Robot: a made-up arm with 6 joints.
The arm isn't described. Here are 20 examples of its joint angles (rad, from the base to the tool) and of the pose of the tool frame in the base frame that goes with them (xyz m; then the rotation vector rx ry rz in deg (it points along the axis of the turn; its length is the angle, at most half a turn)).
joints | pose
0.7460 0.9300 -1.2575 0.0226 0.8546 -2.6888 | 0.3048 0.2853 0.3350 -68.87 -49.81 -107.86
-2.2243 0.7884 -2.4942 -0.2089 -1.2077 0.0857 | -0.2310 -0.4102 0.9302 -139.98 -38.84 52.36
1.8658 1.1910 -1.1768 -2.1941 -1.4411 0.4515 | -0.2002 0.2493 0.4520 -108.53 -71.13 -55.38
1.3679 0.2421 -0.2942 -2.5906 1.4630 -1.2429 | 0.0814 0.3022 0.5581 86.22 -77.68 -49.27
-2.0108 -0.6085 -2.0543 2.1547 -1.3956 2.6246 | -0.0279 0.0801 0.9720 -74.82 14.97 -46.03
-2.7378 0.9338 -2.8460 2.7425 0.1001 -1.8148 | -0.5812 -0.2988 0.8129 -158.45 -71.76 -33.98
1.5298 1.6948 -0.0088 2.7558 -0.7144 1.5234 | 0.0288 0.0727 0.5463 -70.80 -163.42 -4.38
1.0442 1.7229 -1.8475 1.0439 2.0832 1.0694 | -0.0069 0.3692 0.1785 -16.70 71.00 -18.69
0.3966 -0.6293 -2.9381 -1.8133 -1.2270 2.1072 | -0.2894 0.0437 1.0028 -12.47 88.74 -87.29
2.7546 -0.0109 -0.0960 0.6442 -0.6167 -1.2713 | -0.1674 0.1115 0.6178 -44.57 8.72 -118.89
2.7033 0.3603 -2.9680 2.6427 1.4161 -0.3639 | -0.2182 -0.0153 1.2019 -85.94 -109.50 31.94
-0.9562 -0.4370 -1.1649 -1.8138 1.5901 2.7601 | 0.0463 -0.2646 0.9871 135.79 89.12 49.38
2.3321 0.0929 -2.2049 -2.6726 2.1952 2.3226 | -0.0968 0.1619 1.1970 44.61 -151.17 -76.11
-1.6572 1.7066 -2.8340 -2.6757 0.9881 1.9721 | -0.0657 -0.7249 0.3622 -103.85 -16.49 8.51
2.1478 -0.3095 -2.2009 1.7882 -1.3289 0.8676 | 0.0587 0.0509 1.0507 78.25 -1.22 -119.89
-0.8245 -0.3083 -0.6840 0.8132 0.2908 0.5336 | 0.2139 -0.2050 0.7480 -3.34 -94.77 -78.86
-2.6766 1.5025 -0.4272 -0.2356 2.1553 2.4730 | -0.0534 -0.0132 0.5043 41.76 123.98 -41.24
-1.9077 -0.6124 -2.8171 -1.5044 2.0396 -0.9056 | -0.0378 0.2925 1.0750 -80.39 6.31 -80.64
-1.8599 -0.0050 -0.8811 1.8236 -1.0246 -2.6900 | -0.1475 -0.1731 0.7488 -27.35 11.30 -41.89
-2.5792 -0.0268 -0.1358 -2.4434 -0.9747 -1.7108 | 0.0256 -0.1469 0.6580 -5.44 -17.28 128.48
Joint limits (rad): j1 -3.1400..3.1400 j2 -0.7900..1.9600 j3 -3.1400..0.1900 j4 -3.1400..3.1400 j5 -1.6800..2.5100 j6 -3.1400..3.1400
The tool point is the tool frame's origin. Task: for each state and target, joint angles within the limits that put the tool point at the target. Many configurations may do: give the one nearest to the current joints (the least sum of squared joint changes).
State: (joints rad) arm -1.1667 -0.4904 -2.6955 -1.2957 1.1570 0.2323
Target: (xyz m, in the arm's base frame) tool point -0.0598 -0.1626 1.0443
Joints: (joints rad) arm -1.3037 -0.4514 -1.8676 -1.0187 1.7277 0.2031
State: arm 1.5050 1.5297 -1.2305 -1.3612 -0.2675 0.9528
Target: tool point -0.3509 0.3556 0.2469
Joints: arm 2.0655 1.4116 -1.6679 -1.2283 -0.2873 0.9919
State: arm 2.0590 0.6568 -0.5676 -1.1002 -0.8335 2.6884
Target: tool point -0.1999 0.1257 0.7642
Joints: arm 1.8650 -0.0037 -0.2561 -1.2323 -1.2732 2.6579
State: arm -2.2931 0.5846 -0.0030 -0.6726 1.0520 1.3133
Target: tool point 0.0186 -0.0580 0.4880
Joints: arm -2.2196 0.3318 0.1325 -0.6688 0.4934 1.2768
